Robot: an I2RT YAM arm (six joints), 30 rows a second.
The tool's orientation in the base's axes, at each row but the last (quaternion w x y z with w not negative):
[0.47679 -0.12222 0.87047 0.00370]
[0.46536 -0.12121 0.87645 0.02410]
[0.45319 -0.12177 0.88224 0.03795]
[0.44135 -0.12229 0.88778 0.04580]
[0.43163 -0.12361 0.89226 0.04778]
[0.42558 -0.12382 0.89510 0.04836]
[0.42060 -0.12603 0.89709 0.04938]
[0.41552 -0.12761 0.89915 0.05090]
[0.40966 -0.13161 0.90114 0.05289]
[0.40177 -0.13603 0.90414 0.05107]
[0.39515 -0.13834 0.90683 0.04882]
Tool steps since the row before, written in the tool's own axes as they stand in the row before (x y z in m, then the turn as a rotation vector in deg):
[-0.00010 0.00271 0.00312 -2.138 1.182 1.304]
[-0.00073 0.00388 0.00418 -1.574 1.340 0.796]
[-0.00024 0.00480 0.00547 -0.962 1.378 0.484]
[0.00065 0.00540 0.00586 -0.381 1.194 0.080]
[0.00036 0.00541 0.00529 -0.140 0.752 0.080]
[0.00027 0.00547 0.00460 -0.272 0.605 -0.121]
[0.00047 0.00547 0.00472 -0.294 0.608 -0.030]
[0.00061 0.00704 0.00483 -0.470 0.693 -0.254]
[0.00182 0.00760 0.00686 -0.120 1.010 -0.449]
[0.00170 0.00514 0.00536 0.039 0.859 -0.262]
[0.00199 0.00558 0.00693 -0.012 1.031 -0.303]
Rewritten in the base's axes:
[0.00205 0.00303 -0.00192 1.928 1.754 0.935]
[0.00287 0.00455 -0.00204 1.176 1.722 0.748]
[0.00326 0.00566 -0.00322 0.577 1.593 0.435]
[0.00276 0.00621 -0.00421 -0.025 1.236 0.223]
[0.00238 0.00617 -0.00369 -0.053 0.766 0.044]
[0.00185 0.00611 -0.00322 -0.085 0.609 0.276]
[0.00175 0.00610 -0.00348 -0.004 0.634 0.234]
[0.00125 0.00761 -0.00370 -0.082 0.705 0.512]
[0.00169 0.00834 -0.00598 -0.533 0.901 0.373]
[0.00126 0.00566 -0.00495 -0.458 0.762 0.133]
[0.00197 0.00629 -0.00630 -0.504 0.929 0.194]

